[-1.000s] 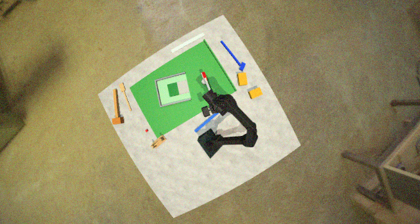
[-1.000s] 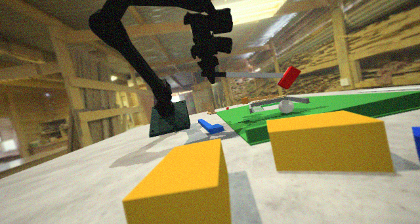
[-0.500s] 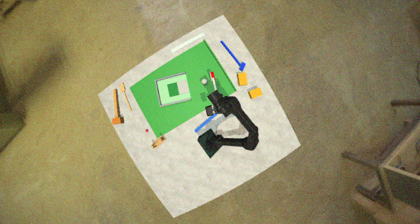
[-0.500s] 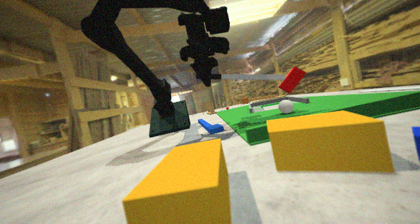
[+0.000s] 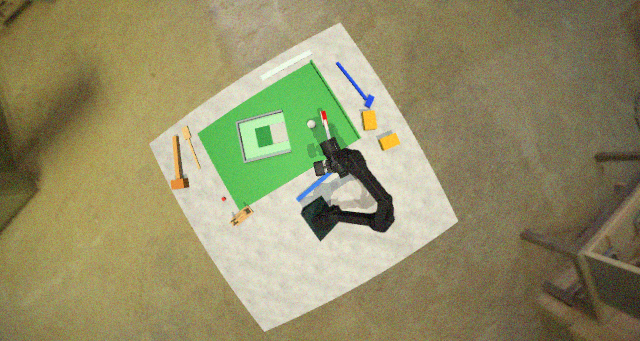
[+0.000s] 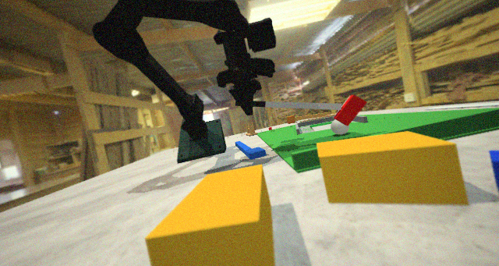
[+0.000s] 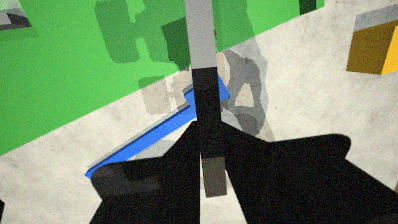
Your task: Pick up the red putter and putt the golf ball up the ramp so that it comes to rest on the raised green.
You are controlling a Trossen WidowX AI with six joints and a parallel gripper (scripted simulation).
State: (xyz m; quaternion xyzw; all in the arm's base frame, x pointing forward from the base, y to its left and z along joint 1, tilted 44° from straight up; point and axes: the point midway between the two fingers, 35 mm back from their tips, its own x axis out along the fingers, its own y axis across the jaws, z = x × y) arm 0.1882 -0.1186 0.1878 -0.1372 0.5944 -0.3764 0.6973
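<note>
My gripper tip is now 11 cm short of the red putter and 4 cm to the left of it. Also, from my gripper tip: blue putter (32 cm to the right, 28 cm ahead, 9 cm below); white bar (57 cm ahead, 10 cm below, 9 cm to the right); white golf ball (22 cm ahead, 8 cm below, 2 cm to the right).
</note>
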